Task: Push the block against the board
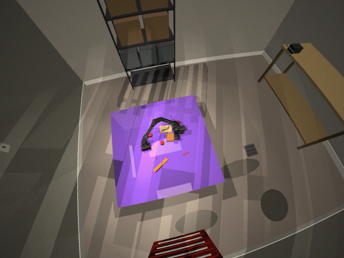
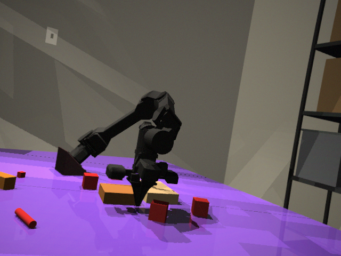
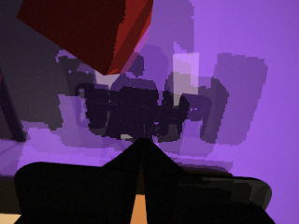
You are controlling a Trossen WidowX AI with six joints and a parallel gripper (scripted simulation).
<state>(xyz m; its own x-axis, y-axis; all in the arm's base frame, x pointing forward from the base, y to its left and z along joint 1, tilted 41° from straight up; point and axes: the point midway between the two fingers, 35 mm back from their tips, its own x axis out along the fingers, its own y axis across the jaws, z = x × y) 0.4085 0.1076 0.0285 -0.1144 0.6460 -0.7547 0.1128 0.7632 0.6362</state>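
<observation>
The square block is 80 mm behind my gripper tip, 30 mm to the right of it and 10 mm above it. The rest, counted from my gripper tip: long orange bar (250 mm behind, 360 mm to the right, 10 mm above); tan board (120 mm behind, 100 mm to the left, 10 mm above).
</observation>
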